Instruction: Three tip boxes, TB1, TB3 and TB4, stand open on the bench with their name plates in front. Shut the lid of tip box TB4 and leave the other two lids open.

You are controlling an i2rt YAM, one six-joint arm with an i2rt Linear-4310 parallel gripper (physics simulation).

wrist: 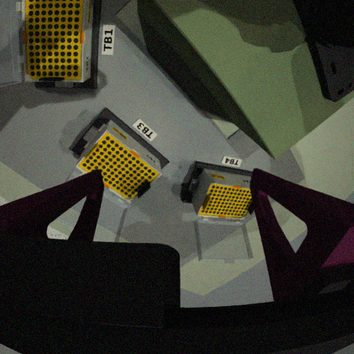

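Observation:
Tip box TB4 [226,200], with a yellow dotted top, stands right of the view's middle behind its name plate [232,161]. Its clear lid [223,242] is open and extends toward the bottom of the view. Tip box TB3 [120,164] stands left of it, turned at an angle, with its plate [144,129]; its clear lid is open and partly hidden by the left finger. Tip box TB1 [54,40] is at the upper left with its plate [108,40]; its clear lid [10,57] is open to the left. My gripper [176,177] is open and empty above the boxes; its right fingertip overlaps TB4's right edge in view.
A large green block-like object [250,75] fills the upper right, its dark side facing the boxes. A black part with small holes [332,75] stands at the far upper right. Dark bases surround the tip boxes.

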